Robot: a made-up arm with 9 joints. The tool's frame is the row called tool.
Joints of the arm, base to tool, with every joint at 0 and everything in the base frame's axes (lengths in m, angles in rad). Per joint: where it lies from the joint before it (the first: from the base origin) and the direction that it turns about. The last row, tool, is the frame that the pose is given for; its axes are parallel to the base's.
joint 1: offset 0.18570 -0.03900 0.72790 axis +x
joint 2: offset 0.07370 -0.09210 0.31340 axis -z
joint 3: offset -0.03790 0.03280 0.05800 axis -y
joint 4: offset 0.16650 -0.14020 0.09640 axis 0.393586 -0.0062 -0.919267
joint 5: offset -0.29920 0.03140 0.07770 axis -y
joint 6: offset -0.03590 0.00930 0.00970 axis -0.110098 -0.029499 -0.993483
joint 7: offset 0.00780 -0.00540 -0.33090 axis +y
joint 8: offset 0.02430 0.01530 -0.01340 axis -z
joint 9: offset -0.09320 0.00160 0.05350 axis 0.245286 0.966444 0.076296
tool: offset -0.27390 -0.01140 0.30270
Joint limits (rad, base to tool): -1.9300..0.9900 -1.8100..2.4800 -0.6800..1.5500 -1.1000..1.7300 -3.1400..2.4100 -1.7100..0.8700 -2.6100..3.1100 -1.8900..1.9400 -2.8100..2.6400
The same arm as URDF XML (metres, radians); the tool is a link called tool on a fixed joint. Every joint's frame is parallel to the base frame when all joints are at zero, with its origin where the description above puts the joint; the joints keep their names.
<robot name="arm">
<joint name="joint 1" type="revolute"><parent link="base_link"/><child link="link1"/><origin xyz="0.1857 -0.039 0.7279"/><axis xyz="1 0 0"/><limit lower="-1.93" upper="0.99"/></joint>
<joint name="joint 2" type="revolute"><parent link="link1"/><child link="link2"/><origin xyz="0.0737 -0.0921 0.3134"/><axis xyz="0 0 -1"/><limit lower="-1.81" upper="2.48"/></joint>
<joint name="joint 3" type="revolute"><parent link="link2"/><child link="link3"/><origin xyz="-0.0379 0.0328 0.058"/><axis xyz="0 -1 0"/><limit lower="-0.68" upper="1.55"/></joint>
<joint name="joint 4" type="revolute"><parent link="link3"/><child link="link4"/><origin xyz="0.1665 -0.1402 0.0964"/><axis xyz="0.393586 -0.0062 -0.919267"/><limit lower="-1.1" upper="1.73"/></joint>
<joint name="joint 5" type="revolute"><parent link="link4"/><child link="link5"/><origin xyz="-0.2992 0.0314 0.0777"/><axis xyz="0 -1 0"/><limit lower="-3.14" upper="2.41"/></joint>
<joint name="joint 6" type="revolute"><parent link="link5"/><child link="link6"/><origin xyz="-0.0359 0.0093 0.0097"/><axis xyz="-0.110098 -0.029499 -0.993483"/><limit lower="-1.71" upper="0.87"/></joint>
<joint name="joint 7" type="revolute"><parent link="link6"/><child link="link7"/><origin xyz="0.0078 -0.0054 -0.3309"/><axis xyz="0 1 0"/><limit lower="-2.61" upper="3.11"/></joint>
<joint name="joint 8" type="revolute"><parent link="link7"/><child link="link8"/><origin xyz="0.0243 0.0153 -0.0134"/><axis xyz="0 0 -1"/><limit lower="-1.89" upper="1.94"/></joint>
<joint name="joint 9" type="revolute"><parent link="link8"/><child link="link9"/><origin xyz="-0.0932 0.0016 0.0535"/><axis xyz="0.245309 0.966437 0.076303"/><limit lower="-2.81" upper="2.64"/></joint>
<joint name="tool_joint" type="fixed"><parent link="link9"/><child link="tool"/><origin xyz="-0.2739 -0.0114 0.3027"/></joint>
<link name="base_link"/>
<link name="link1"/>
<link name="link2"/>
<link name="link3"/>
<link name="link4"/>
<link name="link5"/>
<link name="link6"/>
<link name="link7"/>
<link name="link8"/>
<link name="link9"/>
<link name="tool"/>
</robot>

